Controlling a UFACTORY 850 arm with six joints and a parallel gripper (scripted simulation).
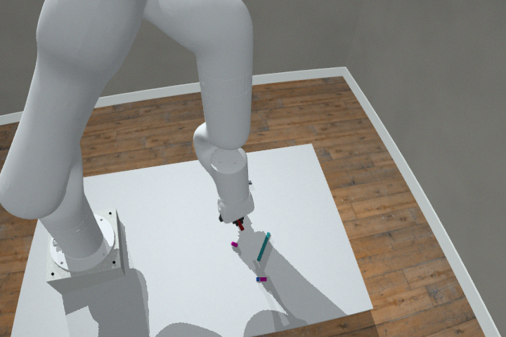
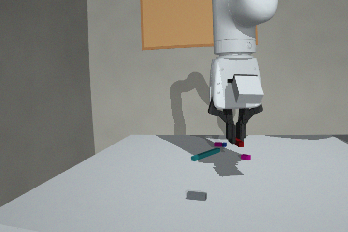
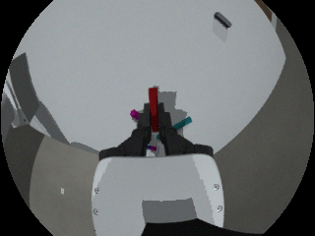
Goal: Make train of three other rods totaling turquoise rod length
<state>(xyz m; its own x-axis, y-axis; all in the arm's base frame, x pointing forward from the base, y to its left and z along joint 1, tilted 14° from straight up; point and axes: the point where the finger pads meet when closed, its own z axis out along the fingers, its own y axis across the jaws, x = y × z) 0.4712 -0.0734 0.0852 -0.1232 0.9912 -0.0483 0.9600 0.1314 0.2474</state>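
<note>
Now: hand 190 mm to the left of the blue rod and 70 mm above it. Also, from my hand: turquoise rod (90 mm to the right, 70 mm below, 50 mm ahead); then grey rod (160 mm to the left, 90 mm ahead, 70 mm below); then red rod (20 mm below).
</note>
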